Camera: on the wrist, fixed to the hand. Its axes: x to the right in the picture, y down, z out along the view.
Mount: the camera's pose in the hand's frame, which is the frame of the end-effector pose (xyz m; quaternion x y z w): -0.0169 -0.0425 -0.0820 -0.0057 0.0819 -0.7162 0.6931
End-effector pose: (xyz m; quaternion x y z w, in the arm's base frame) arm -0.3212 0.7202 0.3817 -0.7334 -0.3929 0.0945 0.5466
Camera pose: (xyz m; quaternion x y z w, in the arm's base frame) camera -0.3061 0.6530 0.4456 -0.2378 -0.7533 -0.3883 0.4745
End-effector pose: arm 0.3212 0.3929 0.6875 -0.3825 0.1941 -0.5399 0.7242
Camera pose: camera 0.2316 0.3751 0.6659 -0.3640 -0.0770 -0.9231 0.0972
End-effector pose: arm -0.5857 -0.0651 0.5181 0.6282 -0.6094 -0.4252 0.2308
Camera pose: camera -0.4929 -0.0612 0.5316 -0.9053 -0.0489 0.4120 0.0911
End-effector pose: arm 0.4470 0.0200 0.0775 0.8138 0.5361 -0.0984 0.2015
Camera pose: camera 0.3968 0.0561 0.1482 0.1870 0.9715 -0.1428 0.0299
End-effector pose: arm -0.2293 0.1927 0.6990 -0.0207 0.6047 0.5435 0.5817
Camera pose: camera -0.2518 0.1092 0.6624 -0.4953 0.4489 -0.0382 0.7428
